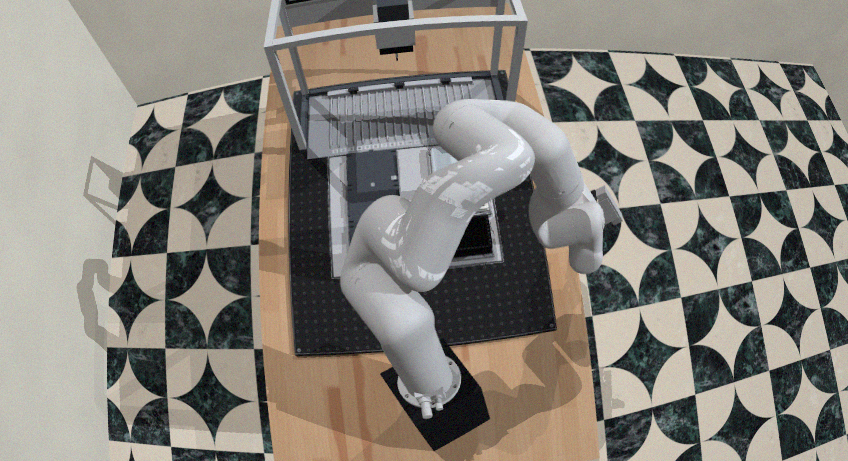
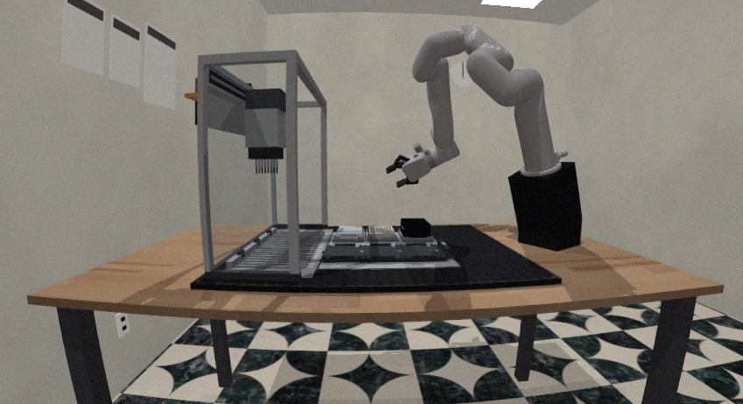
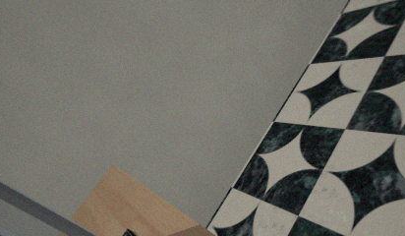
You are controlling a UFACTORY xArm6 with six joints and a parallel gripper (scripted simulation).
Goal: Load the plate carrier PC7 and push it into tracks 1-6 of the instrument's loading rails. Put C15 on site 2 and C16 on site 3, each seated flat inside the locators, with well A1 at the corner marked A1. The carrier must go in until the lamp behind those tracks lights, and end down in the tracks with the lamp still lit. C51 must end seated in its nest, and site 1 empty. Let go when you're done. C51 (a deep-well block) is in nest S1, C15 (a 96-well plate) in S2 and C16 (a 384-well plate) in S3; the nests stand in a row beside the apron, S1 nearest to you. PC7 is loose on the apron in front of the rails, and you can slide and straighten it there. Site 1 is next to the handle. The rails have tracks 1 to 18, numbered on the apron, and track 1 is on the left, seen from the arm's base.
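Right now the nest S3 is 190 mm ahead of my hand, 270 mm to the left of it and 180 mm below it. Also, from my hand: grey apron: 90 mm ahead, 400 mm to the left, 190 mm below; then nest S2: 90 mm ahead, 270 mm to the left, 180 mm below; then 96-well plate C15: 90 mm ahead, 270 mm to the left, 170 mm below.
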